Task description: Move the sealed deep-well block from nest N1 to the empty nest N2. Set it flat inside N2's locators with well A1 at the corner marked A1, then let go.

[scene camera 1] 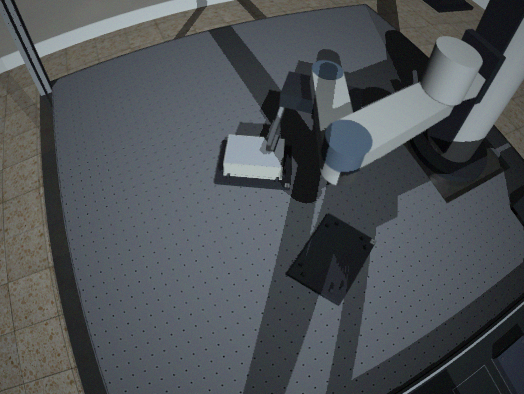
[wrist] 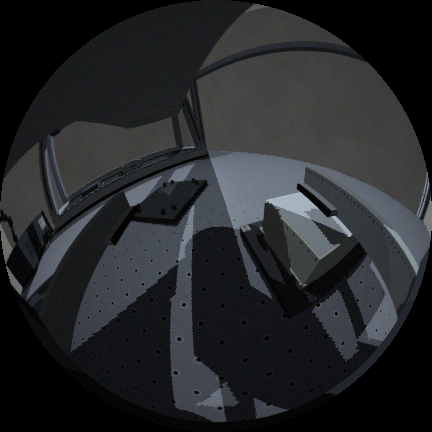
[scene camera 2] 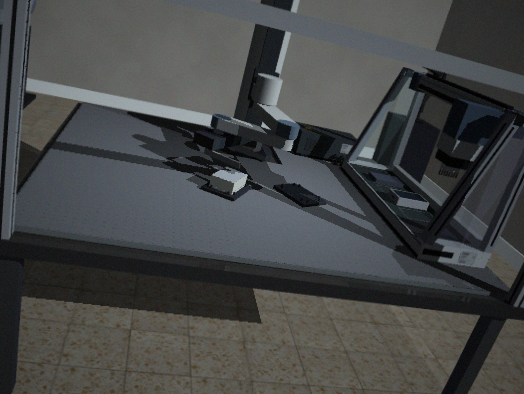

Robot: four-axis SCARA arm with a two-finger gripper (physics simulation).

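Seen in the pictures: gripper, between the fingertips: (scene camera 1: 307, 157) (wrist: 214, 183) (scene camera 2: 252, 162); arm's base, origin of its link: (scene camera 1: 447, 145).
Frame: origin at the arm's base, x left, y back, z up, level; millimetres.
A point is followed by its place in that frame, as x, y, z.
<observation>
The white sealed block (scene camera 1: 252, 156) {-117, -547, 66} (scene camera 2: 228, 180) {-141, -590, 64} (wrist: 295, 235) {-110, -475, 64} sits in the dark nest N1 (scene camera 1: 220, 179) {-116, -623, 25} (scene camera 2: 233, 197) {-119, -630, 25} (wrist: 274, 290) {-116, -450, 19} and looks flat. The dark nest N2 (scene camera 1: 332, 260) {150, -493, 25} (scene camera 2: 298, 194) {134, -501, 25} (wrist: 170, 202) {105, -472, 25} is empty, with small locators and a light mark at one corner. My gripper (wrist: 214, 183) {-48, -456, 97} is open wide with nothing between its fingers. In scene camera 1, one finger overlaps the block's right end; in the wrist view, the right finger's pad overlaps the block's top. Whether it touches is unclear. The left finger is apart from the block. Well A1 cannot be made out.
The arm's pale link (scene camera 1: 395, 120) {39, -344, 258} (scene camera 2: 272, 119) {-4, -402, 250} reaches in from the column. A framed machine (scene camera 2: 382, 202) {449, -521, 58} stands at the right of the table in scene camera 2. A dark box (scene camera 2: 322, 143) {360, 34, 91} stands behind the arm. Dark shadows cross both nests.
</observation>
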